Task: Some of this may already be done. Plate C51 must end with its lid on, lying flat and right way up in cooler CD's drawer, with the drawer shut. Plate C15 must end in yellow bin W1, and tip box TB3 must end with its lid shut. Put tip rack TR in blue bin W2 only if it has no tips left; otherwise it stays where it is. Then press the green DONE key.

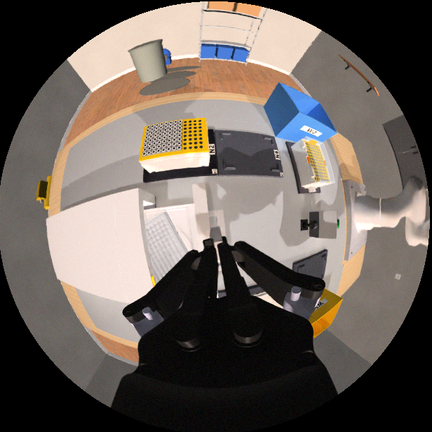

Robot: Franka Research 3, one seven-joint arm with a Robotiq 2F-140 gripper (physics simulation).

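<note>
The white cooler (97,240) stands at left with its drawer open. A pale grey plate (166,242) lies askew inside the drawer; its label is unreadable and its lid unclear. My gripper (216,234) is shut and empty, beside the outer side of the white drawer front (200,205). The yellow-topped tip rack (175,140) sits on the nest marked N2, with tips in its left part and empty holes at right. The tip box (315,162) has a clear cover; its closure is unclear. Blue bin W2 (295,120) is behind it. Yellow bin W1 (327,315) is partly hidden. The green key (338,223) shows edge-on.
A dark nest (247,152) lies right of the tip rack. A grey box (325,224) with a black knob (307,225) stands at right, near the white robot arm (385,212). Another dark nest (312,262) lies near bin W1. My gripper body hides the lower middle.
</note>
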